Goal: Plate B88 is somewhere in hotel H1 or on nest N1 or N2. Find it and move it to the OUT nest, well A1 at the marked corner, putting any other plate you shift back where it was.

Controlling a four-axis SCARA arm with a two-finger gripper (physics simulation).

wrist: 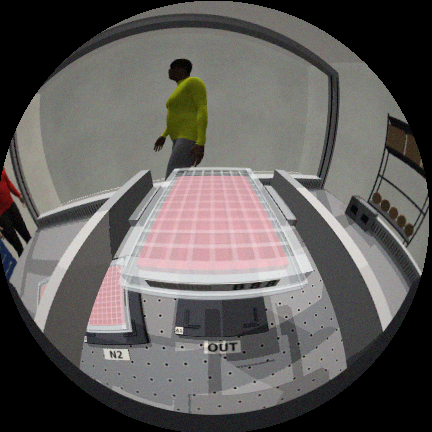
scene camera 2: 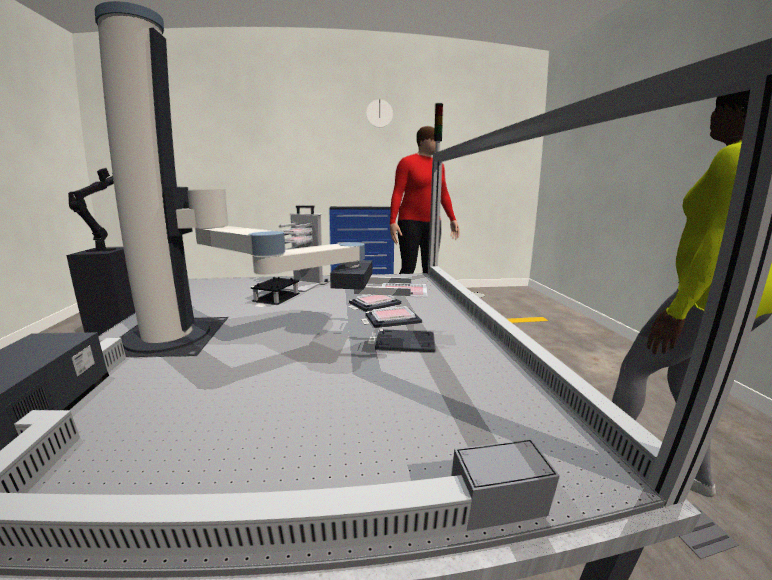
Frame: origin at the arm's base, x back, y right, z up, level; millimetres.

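Seen in the pictures: gripper, fingertip midpoint: (wrist: 211,177) (scene camera 2: 410,286); arm's base, link origin: (scene camera 2: 168,338).
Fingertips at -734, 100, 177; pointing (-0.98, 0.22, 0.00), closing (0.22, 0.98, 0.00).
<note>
Offsets run from my fingertips to a thing's middle, as dx, dy, dz. "*": to the spot under its first point.
Plate B88 {+19, -4, -11} (scene camera 2: 417,289) (wrist: 215,225), clear with pink wells, is level between the fingers of my gripper (scene camera 2: 404,286) (wrist: 211,177), which is shut on it. Its B88 label faces the wrist camera. The OUT nest {+11, +10, -156} (scene camera 2: 405,340) (wrist: 222,317), dark and bare, shows below the plate's near edge in the wrist view, the plate raised above it and partly covering it. Its A1 tag {* +74, -61, -152} (wrist: 178,330) is at the near left corner. Another plate {+19, -179, -145} (scene camera 2: 393,313) (wrist: 107,300) sits on nest N2 {+19, -179, -156} (wrist: 141,325). A plate {+61, -351, -145} (scene camera 2: 375,300) also sits on the nest beyond, N1.
Hotel H1 {+365, -648, +14} (scene camera 2: 315,240) stands at the back with plates in it. A low black stand (scene camera 2: 275,289) is in front of it. White slotted ducts {* -270, +198, -123} (scene camera 2: 530,352) edge the table. A grey box {-16, +567, -127} (scene camera 2: 508,492) is at the near right corner. Two people stand outside the frame.
</note>
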